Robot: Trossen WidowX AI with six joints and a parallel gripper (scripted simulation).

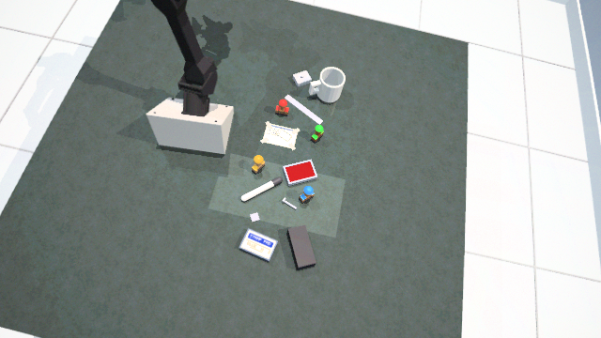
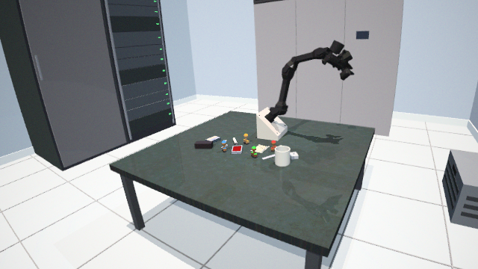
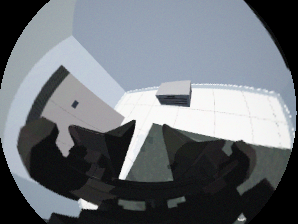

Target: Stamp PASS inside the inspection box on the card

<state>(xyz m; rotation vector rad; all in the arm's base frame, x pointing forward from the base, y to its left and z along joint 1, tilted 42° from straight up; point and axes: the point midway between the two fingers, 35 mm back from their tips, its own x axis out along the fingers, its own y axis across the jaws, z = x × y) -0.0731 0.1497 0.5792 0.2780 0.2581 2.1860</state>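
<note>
Now: the green-knobbed pass stamp 480 mm to the right of my gripper tip, 450 mm ahead of it and 420 mm below it. From my gripper tip the other things lie so: red-knobbed stamp (420 mm below, 400 mm to the right, 330 mm ahead); then white card (490 mm to the right, 440 mm below, 340 mm ahead); then white mug (460 mm ahead, 400 mm below, 310 mm to the right).
</note>
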